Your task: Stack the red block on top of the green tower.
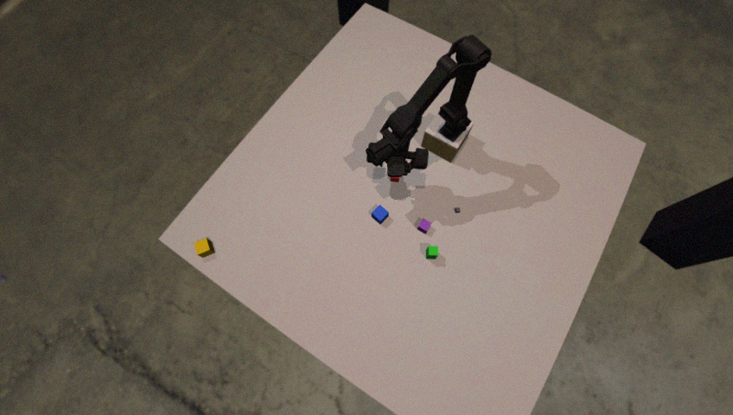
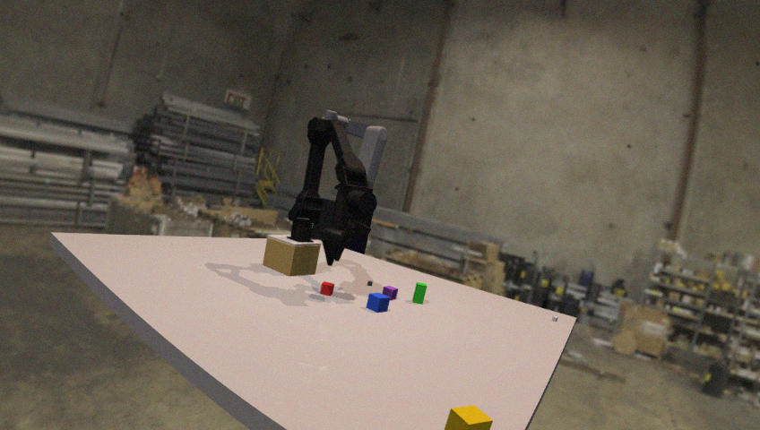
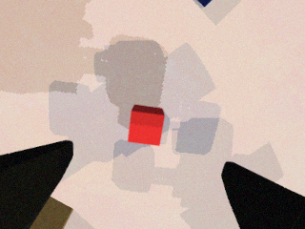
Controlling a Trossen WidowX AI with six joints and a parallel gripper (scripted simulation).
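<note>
The red block is 80 mm below my gripper tip. From my gripper tip the other things lie so: tiny grey cube (240 mm to the left, 80 mm below, 50 mm behind); then blue block (140 mm ahead, 70 mm below, 50 mm to the left); then purple block (190 mm to the left, 70 mm below, 70 mm ahead).
</note>
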